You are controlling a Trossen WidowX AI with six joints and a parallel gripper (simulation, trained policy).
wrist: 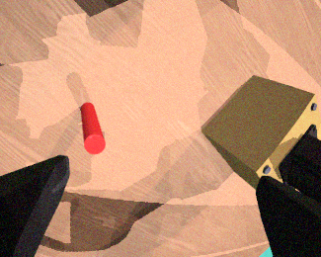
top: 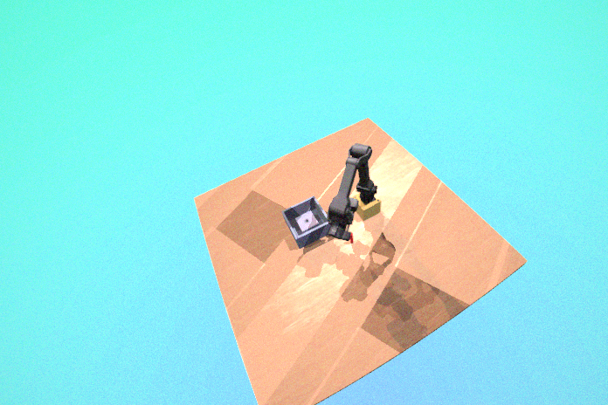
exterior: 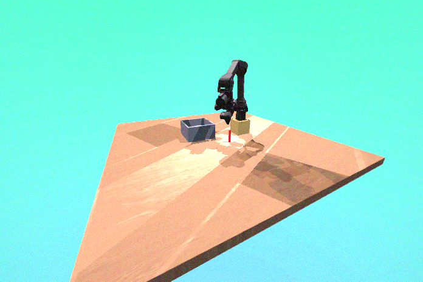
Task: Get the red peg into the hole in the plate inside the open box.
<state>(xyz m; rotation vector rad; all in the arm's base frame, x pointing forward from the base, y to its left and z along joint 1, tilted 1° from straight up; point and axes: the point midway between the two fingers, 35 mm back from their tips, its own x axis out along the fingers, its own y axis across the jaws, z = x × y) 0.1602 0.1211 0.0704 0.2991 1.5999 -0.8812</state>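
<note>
Now: the red peg 10 mm ahead of my gripper tip, 20 mm to the left of it and 100 mm below it. Round my gripper tip: plate 170 mm ahead, 160 mm to the right, 90 mm below; grey-blue box 170 mm ahead, 160 mm to the right, 110 mm below.
</note>
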